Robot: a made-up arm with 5 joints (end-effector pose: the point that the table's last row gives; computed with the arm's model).
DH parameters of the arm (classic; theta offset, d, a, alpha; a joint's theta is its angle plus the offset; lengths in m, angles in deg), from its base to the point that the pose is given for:
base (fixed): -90 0.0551 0 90
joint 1: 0 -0.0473 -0.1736 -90
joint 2: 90 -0.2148 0.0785 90
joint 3: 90 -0.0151 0.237 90
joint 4: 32.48 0 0.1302 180
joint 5: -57.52 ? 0.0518 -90
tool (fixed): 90 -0.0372 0 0
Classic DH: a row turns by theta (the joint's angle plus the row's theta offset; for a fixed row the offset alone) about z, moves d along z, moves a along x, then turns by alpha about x.
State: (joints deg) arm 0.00 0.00 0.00 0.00 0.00
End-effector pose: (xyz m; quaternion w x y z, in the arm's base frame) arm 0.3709 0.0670 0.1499 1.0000 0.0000 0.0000 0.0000
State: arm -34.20 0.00 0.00 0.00 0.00
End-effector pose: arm 0.3709 0.0021 0.1712 0.9558 0.2940 0.0000 0.0000
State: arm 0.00 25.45 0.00 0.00 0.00
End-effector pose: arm 0.3853 0.2164 0.1499 0.9754 0.0000 0.0000 0.2203
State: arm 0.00 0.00 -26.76 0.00 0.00
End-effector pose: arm 0.4841 0.0670 0.0064 0.9729 0.0000 0.2314 0.0000
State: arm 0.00 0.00 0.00 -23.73 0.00
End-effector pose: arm 0.3709 0.1065 0.1928 0.9786 -0.2056 0.0000 0.0000
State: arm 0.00 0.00 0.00 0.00 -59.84
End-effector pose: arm 0.3709 0.1249 0.1237 0.8667 0.4988 0.0000 0.0000
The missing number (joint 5, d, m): -0.2451
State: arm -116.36 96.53 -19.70 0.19 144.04
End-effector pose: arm 0.0316 -0.3528 0.5736 0.6068 -0.2798 -0.6357 -0.3865
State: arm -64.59 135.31 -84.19 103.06 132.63
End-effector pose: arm -0.0251 0.5912 0.2630 0.4556 -0.5064 -0.3290 0.6540
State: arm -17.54 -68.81 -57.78 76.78 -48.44
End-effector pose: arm 0.1315 -0.0677 -0.3122 0.0280 -0.7717 0.1642 0.6137
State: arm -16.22 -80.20 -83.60 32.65 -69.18
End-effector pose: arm 0.0522 -0.0561 -0.4097 0.0746 -0.7099 -0.0478 0.6987
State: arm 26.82 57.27 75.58 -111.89 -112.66
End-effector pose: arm -0.0713 0.1771 0.0531 0.7419 0.1298 -0.4320 0.4960
